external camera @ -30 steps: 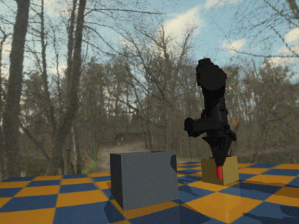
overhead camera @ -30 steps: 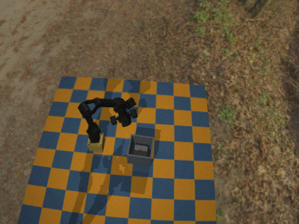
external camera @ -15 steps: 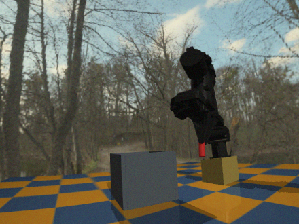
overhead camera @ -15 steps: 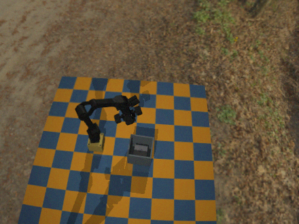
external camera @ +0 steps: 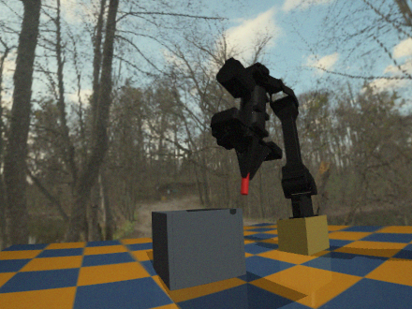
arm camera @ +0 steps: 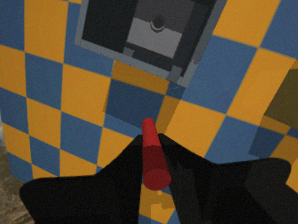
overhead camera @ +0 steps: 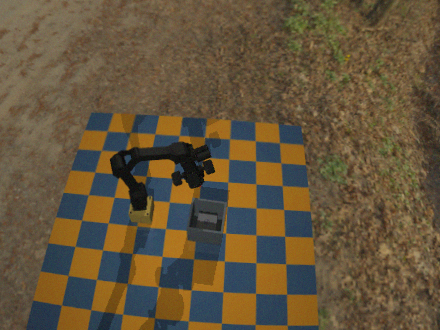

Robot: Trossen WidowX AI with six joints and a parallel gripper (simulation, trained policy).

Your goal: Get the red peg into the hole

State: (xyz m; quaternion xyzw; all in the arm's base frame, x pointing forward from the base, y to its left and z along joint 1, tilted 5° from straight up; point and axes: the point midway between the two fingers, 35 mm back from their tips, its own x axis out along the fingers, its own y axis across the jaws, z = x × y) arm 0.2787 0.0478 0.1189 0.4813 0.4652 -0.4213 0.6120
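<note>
The plate lies 30 mm ahead of my gripper tip, 140 mm to the right of it and 150 mm below it. The rest, counted from my gripper tip: red peg 10 mm above.
</note>
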